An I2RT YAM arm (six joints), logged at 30 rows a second.
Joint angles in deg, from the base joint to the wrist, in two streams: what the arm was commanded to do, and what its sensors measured. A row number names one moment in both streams.
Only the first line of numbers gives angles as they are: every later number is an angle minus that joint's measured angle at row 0.
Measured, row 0:
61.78 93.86 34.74 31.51 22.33 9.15
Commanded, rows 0 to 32:
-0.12 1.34 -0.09 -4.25 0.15 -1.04
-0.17 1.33 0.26 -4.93 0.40 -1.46
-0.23 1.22 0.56 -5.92 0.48 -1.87
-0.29 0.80 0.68 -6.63 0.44 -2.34
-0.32 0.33 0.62 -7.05 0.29 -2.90
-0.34 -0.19 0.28 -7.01 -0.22 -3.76
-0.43 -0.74 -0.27 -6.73 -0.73 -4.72
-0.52 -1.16 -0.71 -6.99 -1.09 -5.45
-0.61 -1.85 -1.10 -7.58 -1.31 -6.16
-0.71 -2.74 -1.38 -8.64 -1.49 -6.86
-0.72 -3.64 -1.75 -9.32 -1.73 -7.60
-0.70 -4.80 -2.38 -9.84 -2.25 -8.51
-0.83 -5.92 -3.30 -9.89 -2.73 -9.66
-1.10 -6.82 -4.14 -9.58 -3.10 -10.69
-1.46 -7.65 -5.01 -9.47 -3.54 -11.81
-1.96 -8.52 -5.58 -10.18 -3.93 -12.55
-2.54 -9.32 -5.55 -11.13 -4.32 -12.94
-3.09 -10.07 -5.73 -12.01 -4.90 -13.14
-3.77 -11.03 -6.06 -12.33 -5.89 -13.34
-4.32 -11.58 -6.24 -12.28 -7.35 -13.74
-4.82 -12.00 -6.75 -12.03 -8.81 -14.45
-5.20 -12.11 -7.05 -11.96 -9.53 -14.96
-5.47 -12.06 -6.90 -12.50 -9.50 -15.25
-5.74 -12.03 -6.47 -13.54 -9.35 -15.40
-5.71 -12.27 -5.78 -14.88 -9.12 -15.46
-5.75 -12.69 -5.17 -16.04 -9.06 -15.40
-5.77 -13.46 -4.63 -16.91 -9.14 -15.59
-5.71 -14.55 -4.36 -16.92 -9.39 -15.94
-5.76 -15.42 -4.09 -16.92 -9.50 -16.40
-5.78 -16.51 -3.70 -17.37 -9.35 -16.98
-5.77 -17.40 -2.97 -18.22 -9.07 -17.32
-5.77 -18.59 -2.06 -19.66 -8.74 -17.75
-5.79 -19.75 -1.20 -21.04 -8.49 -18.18
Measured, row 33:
-5.82 -17.66 -2.84 -17.05 -8.83 -16.11
